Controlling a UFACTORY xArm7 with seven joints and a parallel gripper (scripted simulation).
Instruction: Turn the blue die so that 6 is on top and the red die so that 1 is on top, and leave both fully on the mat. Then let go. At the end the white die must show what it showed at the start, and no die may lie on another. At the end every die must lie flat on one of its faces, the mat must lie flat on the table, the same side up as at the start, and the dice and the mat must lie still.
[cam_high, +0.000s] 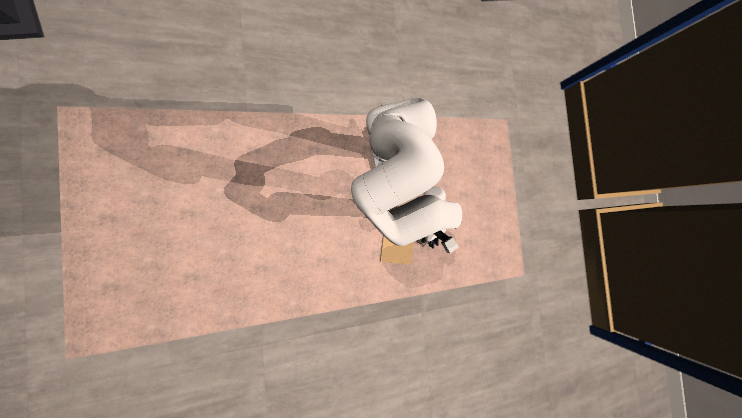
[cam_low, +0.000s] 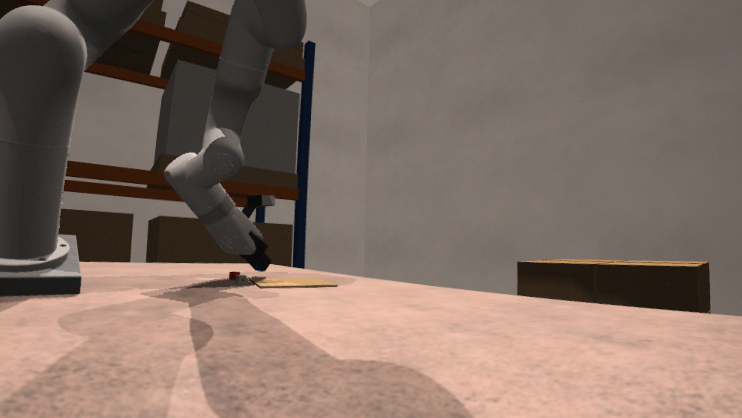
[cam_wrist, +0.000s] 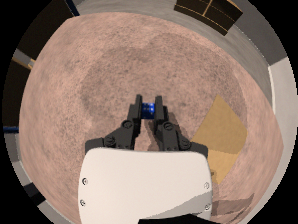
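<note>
My hand is 1 cm short of the blue die and 1 cm above it. Also, from my hand: tan mat: 2 cm behind, 15 cm to the right, 3 cm below; then red die: 8 cm behind, 4 cm to the right, 3 cm below; then white die: 11 cm behind, 12 cm to the right, 3 cm below.
</note>
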